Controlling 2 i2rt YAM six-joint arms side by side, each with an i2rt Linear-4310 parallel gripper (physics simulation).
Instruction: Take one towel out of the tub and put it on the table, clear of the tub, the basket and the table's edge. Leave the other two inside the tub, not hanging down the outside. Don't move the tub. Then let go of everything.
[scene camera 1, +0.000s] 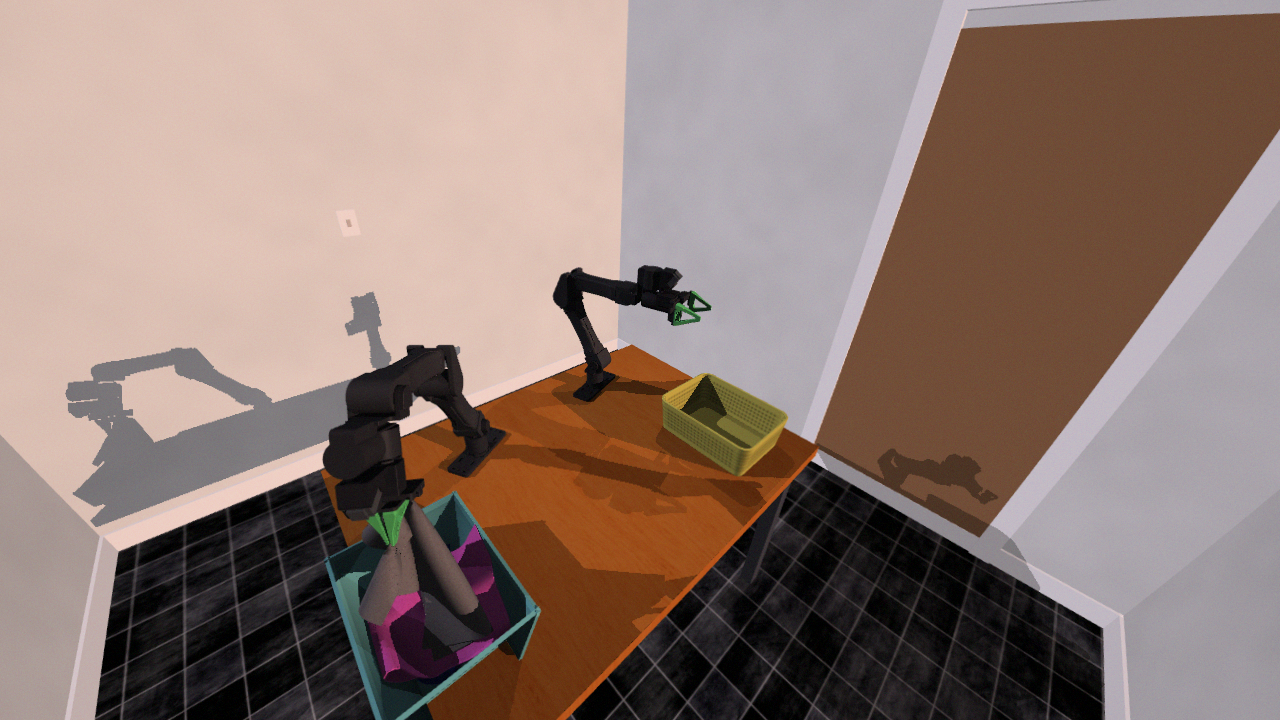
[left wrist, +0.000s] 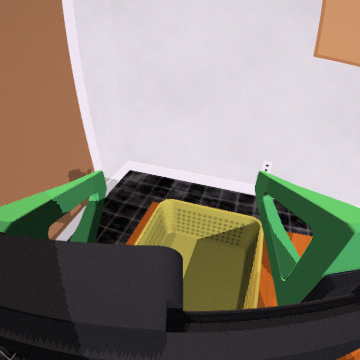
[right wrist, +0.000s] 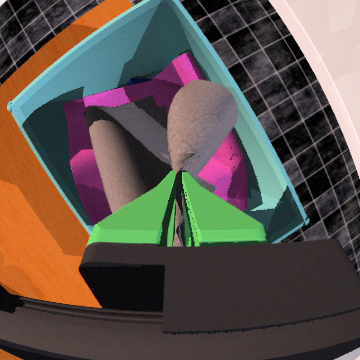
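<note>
My right gripper (scene camera 1: 391, 540) (right wrist: 178, 179) is shut on a pinch of the grey-brown towel (scene camera 1: 447, 564) (right wrist: 200, 115), above the teal tub (scene camera 1: 353, 600) (right wrist: 90, 70). The towel hangs from the fingertips in folds, its lower parts inside the tub. A magenta towel (scene camera 1: 407, 613) (right wrist: 90, 170) lies crumpled in the tub beneath and around it. A small dark blue patch (right wrist: 140, 81) shows behind the magenta cloth in the right wrist view; the rest of it is hidden. My left gripper (scene camera 1: 703, 314) (left wrist: 180, 178) is open and empty, high above the table near the yellow basket.
The yellow basket (scene camera 1: 707, 438) (left wrist: 215, 215) stands empty at the right end of the wooden table (scene camera 1: 626, 528) (right wrist: 30, 220). The tub stands at the table's near left end, close to the edge. Dark tiled floor (scene camera 1: 680, 644) lies beyond the table's front edge.
</note>
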